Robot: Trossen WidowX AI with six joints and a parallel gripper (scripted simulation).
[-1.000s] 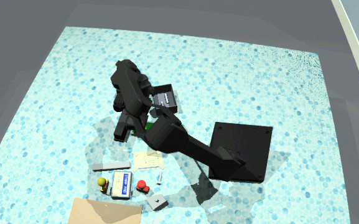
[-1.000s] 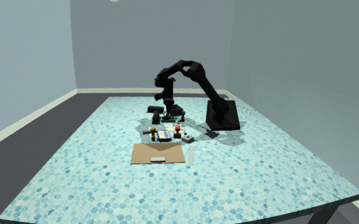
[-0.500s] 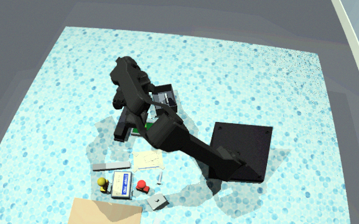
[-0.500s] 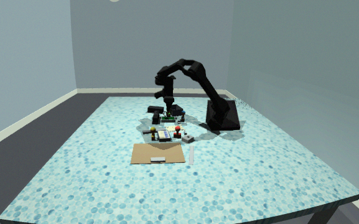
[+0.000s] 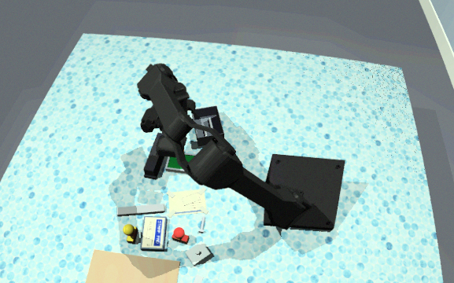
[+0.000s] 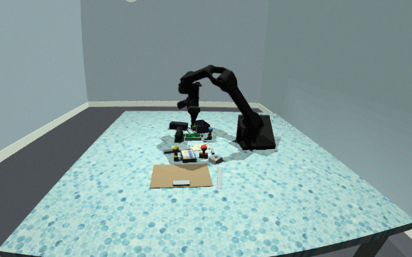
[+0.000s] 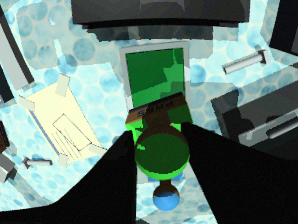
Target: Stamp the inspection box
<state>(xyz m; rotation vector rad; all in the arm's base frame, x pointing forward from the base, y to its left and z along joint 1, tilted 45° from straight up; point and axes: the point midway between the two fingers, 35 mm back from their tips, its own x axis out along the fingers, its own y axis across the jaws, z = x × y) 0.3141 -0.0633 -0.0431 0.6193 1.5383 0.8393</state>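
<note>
My gripper tip is 5 cm past the beige card, 11 cm to the right of it and 9 cm above it. Also, from my gripper tip: green ink pad: 8 cm below; green-knobbed stamp: 2 cm below; blue-knobbed stamp: 10 cm behind, 1 cm to the right, 7 cm below.
</note>
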